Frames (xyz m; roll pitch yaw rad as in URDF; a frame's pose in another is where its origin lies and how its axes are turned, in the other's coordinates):
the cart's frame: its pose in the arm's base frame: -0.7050 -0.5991 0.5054 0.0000 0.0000 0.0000
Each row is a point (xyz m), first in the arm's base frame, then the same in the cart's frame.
Working: the arm's base frame: its pose in the cart's frame: 0.7050 0.5991 -0.5054 0.0000 0.0000 0.0000

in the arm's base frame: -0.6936 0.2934 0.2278
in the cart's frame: 0.0114 0.8925 -0.2776
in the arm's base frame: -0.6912 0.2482 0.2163
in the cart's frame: 0.0138 0.8473 -0.2891
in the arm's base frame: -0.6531 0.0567 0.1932
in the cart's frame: 0.0519 0.6558 -0.3122
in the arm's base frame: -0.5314 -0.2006 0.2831
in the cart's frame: 0.1736 0.3985 -0.2223
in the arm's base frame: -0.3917 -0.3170 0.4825
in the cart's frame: 0.3133 0.2821 -0.0229
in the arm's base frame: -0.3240 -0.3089 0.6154
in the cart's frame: 0.3810 0.2902 0.1100
